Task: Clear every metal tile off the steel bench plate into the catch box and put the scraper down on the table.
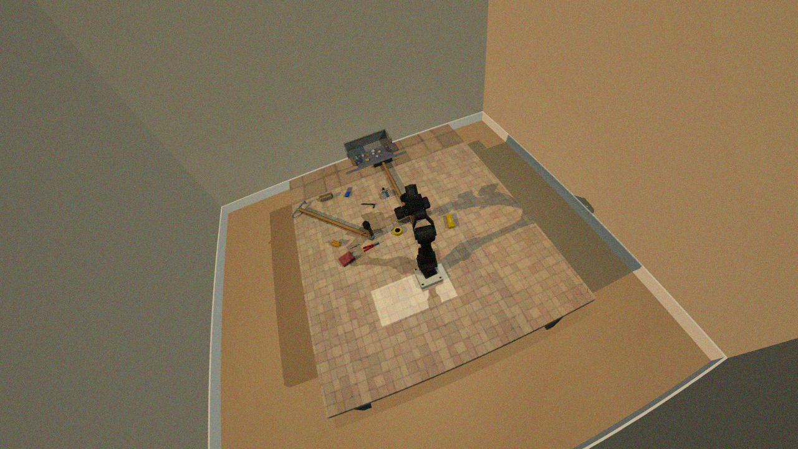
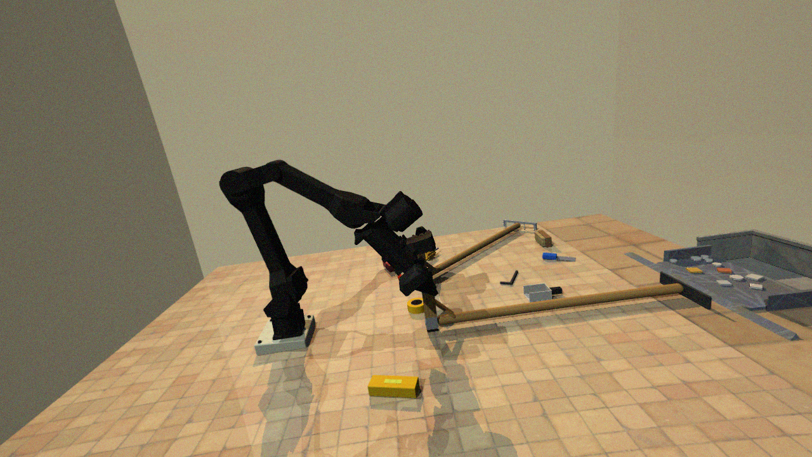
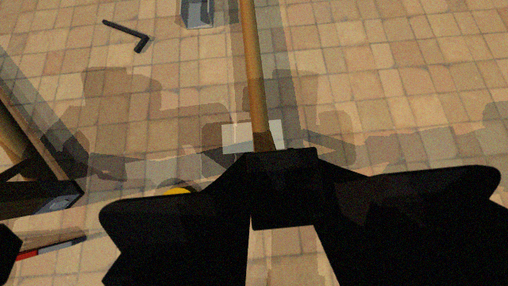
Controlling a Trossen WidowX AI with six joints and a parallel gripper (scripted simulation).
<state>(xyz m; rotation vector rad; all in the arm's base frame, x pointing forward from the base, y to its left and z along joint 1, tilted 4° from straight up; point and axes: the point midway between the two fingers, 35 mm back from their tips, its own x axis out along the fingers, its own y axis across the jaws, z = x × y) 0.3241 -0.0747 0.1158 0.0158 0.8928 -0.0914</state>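
The yellow tape roll lies 3 cm behind my gripper tip, 11 cm to the left of it and 8 cm below it. From my gripper tip the other things lie so: red screwdriver 5 cm behind, 27 cm to the left, 8 cm below; yellow block 12 cm behind, 17 cm to the right, 8 cm below; small grey box 29 cm ahead, 5 cm to the left, 8 cm below.
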